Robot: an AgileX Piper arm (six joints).
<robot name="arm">
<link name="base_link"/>
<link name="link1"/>
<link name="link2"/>
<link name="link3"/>
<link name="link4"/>
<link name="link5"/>
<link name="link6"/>
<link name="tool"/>
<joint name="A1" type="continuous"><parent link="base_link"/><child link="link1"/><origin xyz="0 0 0.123"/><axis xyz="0 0 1"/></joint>
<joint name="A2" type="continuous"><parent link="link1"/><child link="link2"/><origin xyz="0 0 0"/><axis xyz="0 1 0"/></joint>
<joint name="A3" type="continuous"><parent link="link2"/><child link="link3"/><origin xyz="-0.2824 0 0.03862"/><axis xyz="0 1 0"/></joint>
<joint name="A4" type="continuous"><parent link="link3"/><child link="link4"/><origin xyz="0.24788 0 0.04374"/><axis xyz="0.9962 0 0.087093"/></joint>
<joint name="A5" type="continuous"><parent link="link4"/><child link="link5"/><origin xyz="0 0 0"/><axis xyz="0 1 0"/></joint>
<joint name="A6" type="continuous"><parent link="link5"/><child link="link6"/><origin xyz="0.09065 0 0.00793"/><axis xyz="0.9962 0 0.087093"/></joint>
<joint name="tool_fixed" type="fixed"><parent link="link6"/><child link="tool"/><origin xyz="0 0 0" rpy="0 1.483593 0"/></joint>
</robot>
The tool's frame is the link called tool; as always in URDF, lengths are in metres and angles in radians. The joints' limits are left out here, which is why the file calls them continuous.
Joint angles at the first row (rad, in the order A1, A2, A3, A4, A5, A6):
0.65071 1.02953 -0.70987 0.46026 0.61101 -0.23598
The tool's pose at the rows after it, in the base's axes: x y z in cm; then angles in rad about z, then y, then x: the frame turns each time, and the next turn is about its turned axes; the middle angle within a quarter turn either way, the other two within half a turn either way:
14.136, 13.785, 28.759, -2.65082, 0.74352, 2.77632
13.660, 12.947, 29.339, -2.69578, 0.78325, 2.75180
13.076, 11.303, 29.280, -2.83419, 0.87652, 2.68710
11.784, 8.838, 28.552, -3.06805, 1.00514, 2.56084
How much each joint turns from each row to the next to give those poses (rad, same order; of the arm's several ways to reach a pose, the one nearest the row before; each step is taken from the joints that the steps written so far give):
0.00840 -0.01177 0.00001 -0.01899 0.00346 -0.00475
-0.02072 -0.05094 0.01455 0.00863 -0.00747 0.00356
-0.04508 -0.08977 0.07131 0.02801 -0.09221 -0.00004
-0.06060 -0.14683 0.12350 0.03324 -0.14016 -0.00001

